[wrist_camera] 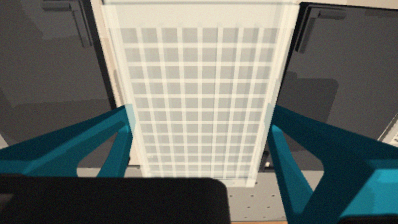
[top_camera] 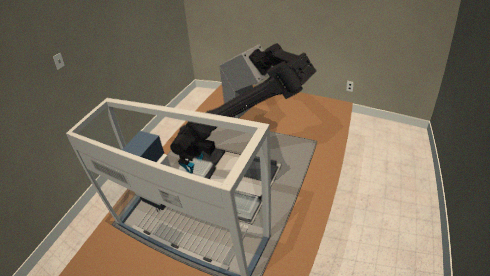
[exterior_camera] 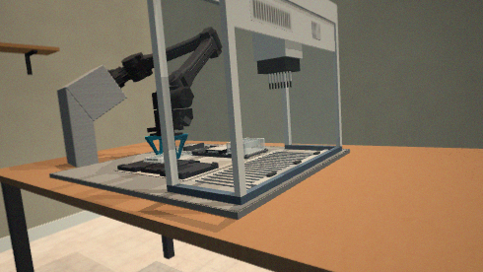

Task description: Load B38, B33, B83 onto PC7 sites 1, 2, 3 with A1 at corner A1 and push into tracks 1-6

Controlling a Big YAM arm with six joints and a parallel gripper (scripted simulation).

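Now: hand 250 mm to the right of the carrier PC7, 20 mm above it and 10 mm past it. Also, from my hand: plate nest S3 (110 mm ahead, 30 mm below); deep-well block B83 (260 mm to the left, 90 mm ahead, 20 mm below); white 96-well plate (10 mm below).
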